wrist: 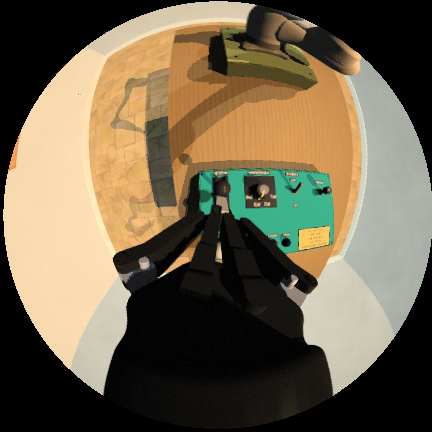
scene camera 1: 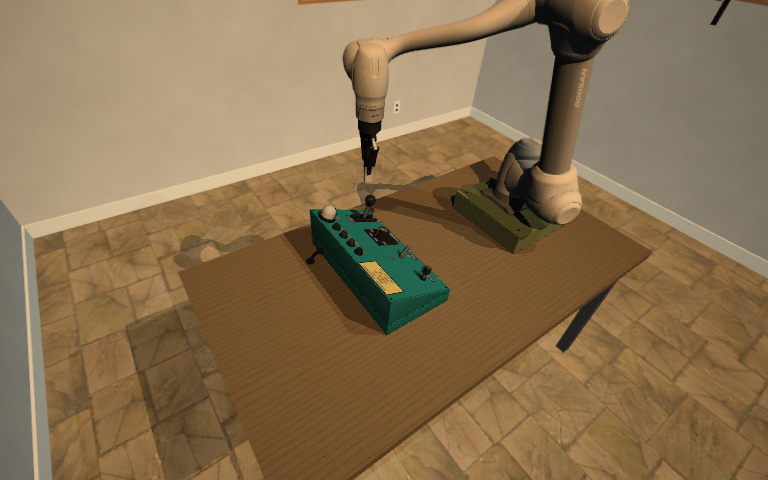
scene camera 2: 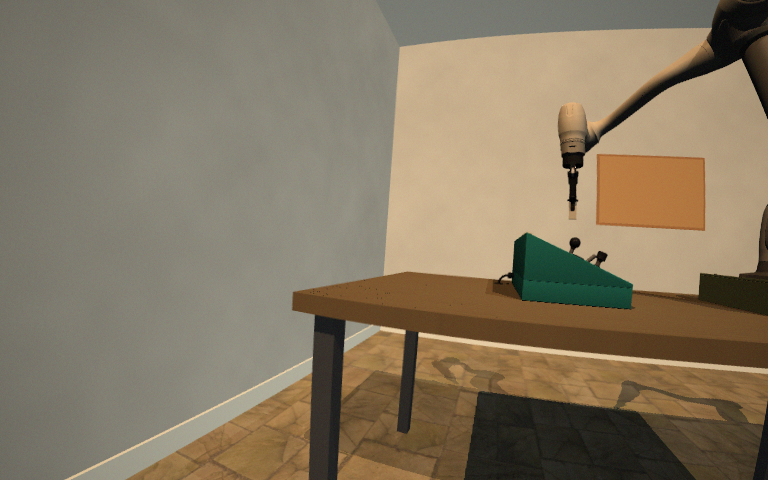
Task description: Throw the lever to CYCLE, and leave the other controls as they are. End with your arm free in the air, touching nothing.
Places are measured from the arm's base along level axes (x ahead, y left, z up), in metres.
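Pixels of known places: gripper, fingertip midpoint: [wrist: 219,203] [scene camera 1: 367,180] [scene camera 2: 572,219]; arm's base, link origin: [wrist: 262,43] [scene camera 1: 508,199].
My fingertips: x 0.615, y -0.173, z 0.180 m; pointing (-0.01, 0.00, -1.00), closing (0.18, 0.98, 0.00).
For each thing: its top centre in the pictures, then the offset to it from my fingertips. "spot": a spot on its surface instead.
- rotary knob, top centre: [wrist: 264,191] [scene camera 1: 383,228] dz -0.129, dx +0.004, dy +0.125 m
- toggle, top centre: [wrist: 301,188] [scene camera 1: 405,246] dz -0.129, dx -0.012, dy +0.245 m
- small black-tipped lever, top centre: [scene camera 2: 598,250] [scene camera 1: 425,268] [wrist: 328,192] dz -0.122, dx -0.007, dy +0.365 m
- white dome, surface spot: [scene camera 1: 327,212] spot: dz -0.067, dx +0.173, dy +0.019 m
The teal control box [scene camera 1: 351,274] [scene camera 2: 566,277] [wrist: 295,220] stands on the table. Its black ball-topped lever [scene camera 1: 370,200] [scene camera 2: 574,242] [wrist: 222,189] rises from a dark slot at one end of the sloped panel. HOLD is marked at the slot's robot-side end; the CYCLE mark is hidden behind the fingers in the wrist view. Which end the lever rests at, I cannot tell. My gripper [scene camera 1: 368,176] [scene camera 2: 572,215] [wrist: 219,203] is shut and empty, pointing down. It hangs above the lever ball, with a visible gap in both scene views.
The panel also has a rotary knob [scene camera 1: 382,233] [wrist: 262,190], a toggle [scene camera 1: 404,251] [wrist: 296,188], a small black-tipped lever [scene camera 1: 427,270] [wrist: 326,190], a white dome [scene camera 1: 327,212] and several round buttons. The robot's green base [scene camera 1: 487,220] [wrist: 270,70] stands across the table.
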